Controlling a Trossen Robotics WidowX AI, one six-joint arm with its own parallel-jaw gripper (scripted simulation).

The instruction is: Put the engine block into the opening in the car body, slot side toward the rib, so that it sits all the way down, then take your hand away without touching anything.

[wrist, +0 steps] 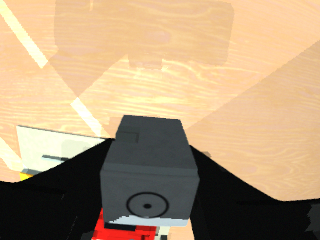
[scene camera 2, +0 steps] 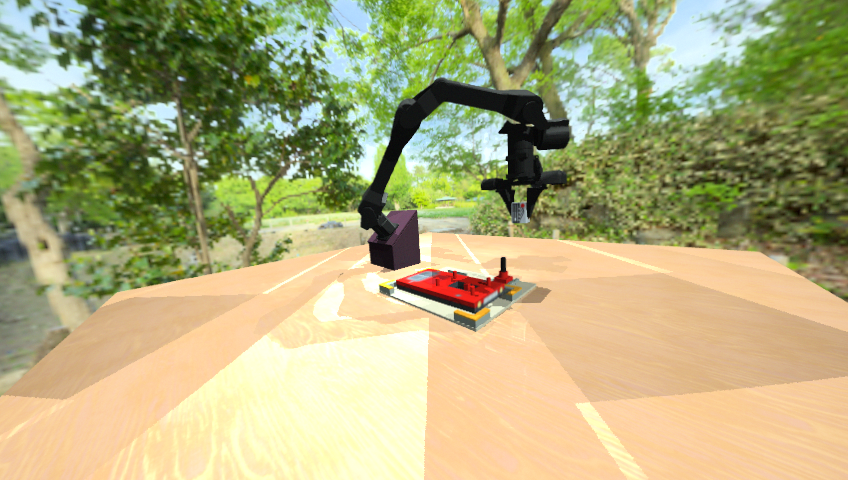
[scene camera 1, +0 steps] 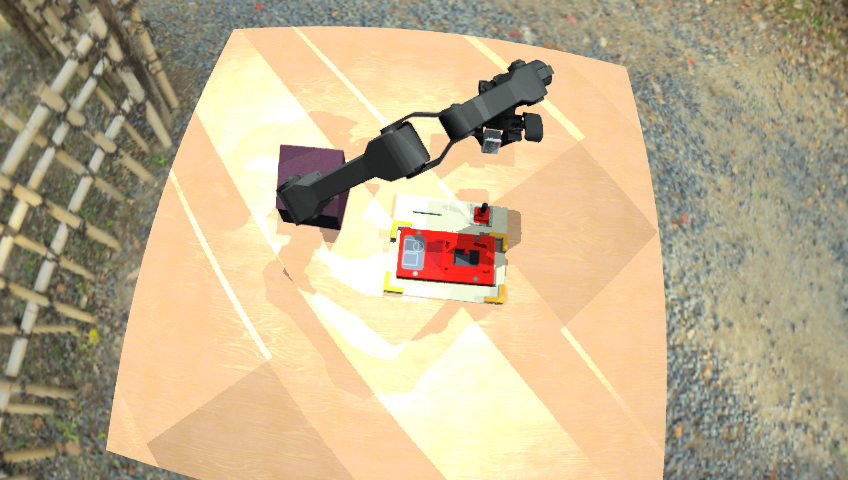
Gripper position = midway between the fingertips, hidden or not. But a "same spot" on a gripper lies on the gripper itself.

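My gripper: visible in scene camera 1 [490, 145], scene camera 2, the wrist view. Same spot on the gripper: [wrist: 69, 194] and [scene camera 2: 513, 196].
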